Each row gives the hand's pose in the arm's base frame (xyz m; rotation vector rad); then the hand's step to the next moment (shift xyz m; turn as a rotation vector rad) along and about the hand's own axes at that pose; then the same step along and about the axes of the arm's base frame.
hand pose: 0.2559 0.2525 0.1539 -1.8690 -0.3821 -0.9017
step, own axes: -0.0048 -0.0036 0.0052 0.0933 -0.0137 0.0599
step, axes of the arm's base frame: -0.0033 0.0068 -0.0024 0.0795 0.0473 0.0626
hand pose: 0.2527 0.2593 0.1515 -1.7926 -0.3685 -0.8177
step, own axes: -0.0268 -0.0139 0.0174 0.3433 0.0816 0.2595
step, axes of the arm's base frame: -0.0215 0.0248 -0.0118 0.3861 0.1609 0.1299
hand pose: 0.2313 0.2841 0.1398 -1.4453 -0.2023 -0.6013
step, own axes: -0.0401 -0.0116 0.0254 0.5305 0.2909 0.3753
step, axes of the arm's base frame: -0.0337 0.0349 -0.0057 0.6732 0.2253 0.0544
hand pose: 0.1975 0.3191 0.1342 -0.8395 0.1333 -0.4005
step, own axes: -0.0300 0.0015 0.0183 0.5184 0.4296 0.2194
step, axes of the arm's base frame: -0.0221 0.0255 0.0098 0.6604 0.2045 -0.1532
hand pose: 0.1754 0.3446 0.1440 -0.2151 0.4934 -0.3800
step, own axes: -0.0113 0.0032 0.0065 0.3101 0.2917 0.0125
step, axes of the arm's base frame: -0.0050 0.0082 0.0094 0.3464 0.1409 -0.2039
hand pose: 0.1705 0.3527 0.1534 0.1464 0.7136 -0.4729
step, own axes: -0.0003 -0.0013 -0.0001 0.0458 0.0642 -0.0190
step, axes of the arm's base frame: -0.0009 -0.0010 0.0002 0.0486 0.0455 -0.0464
